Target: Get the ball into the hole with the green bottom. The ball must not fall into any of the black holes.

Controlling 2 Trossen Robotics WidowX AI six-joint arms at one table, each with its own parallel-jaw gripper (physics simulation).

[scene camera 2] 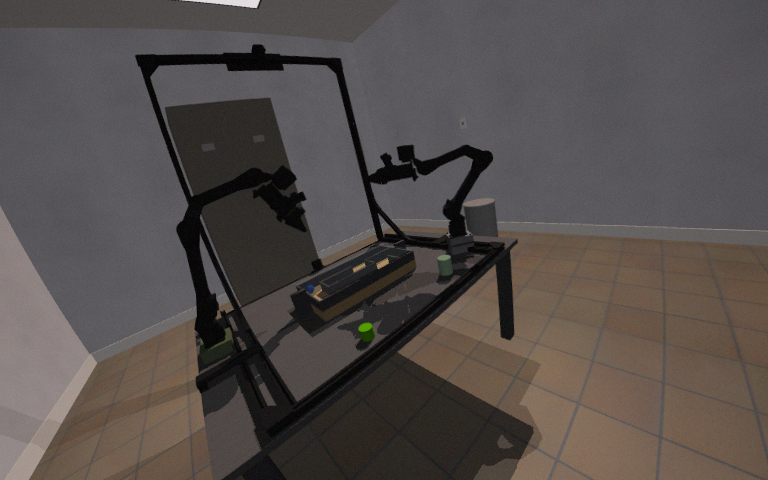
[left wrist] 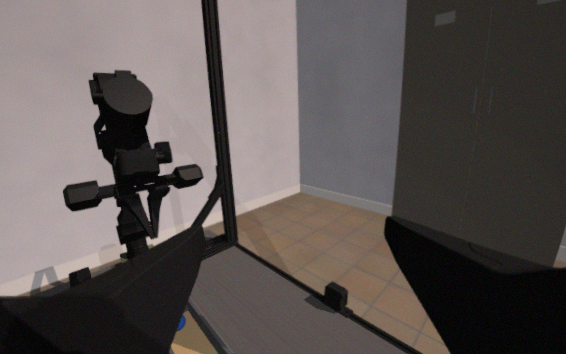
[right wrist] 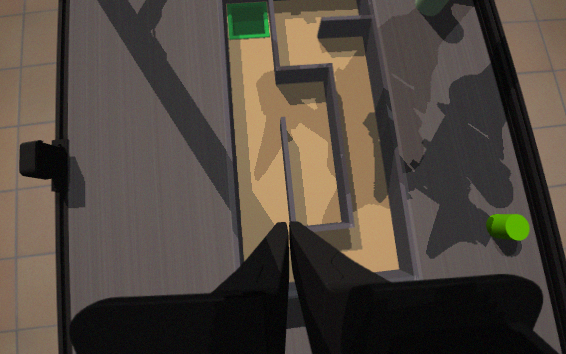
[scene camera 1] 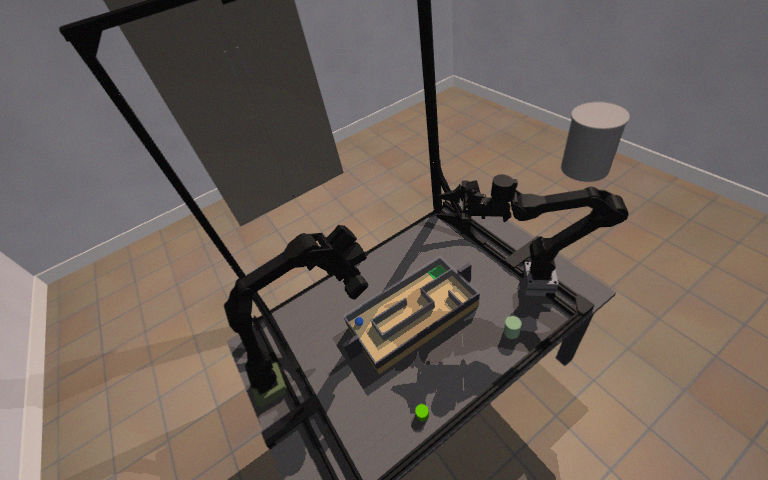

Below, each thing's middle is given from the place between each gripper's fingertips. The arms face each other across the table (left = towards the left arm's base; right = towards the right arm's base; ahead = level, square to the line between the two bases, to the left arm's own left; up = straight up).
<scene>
Now: right hand 220 mm above the tan maze box [scene camera 1: 392,324], 140 mm to the right of it and 20 mm short of it. The rest, counted from my right hand: bright green cylinder [right wrist: 503,226] (350 mm ahead, 250 mm below, 40 mm to the left).
Right now my left hand is 100 mm short of the tan maze box, 160 mm to the left of it and 350 mm above it. Also, from my left hand: bright green cylinder 430 mm ahead, 260 mm to the right, 380 mm below.
</scene>
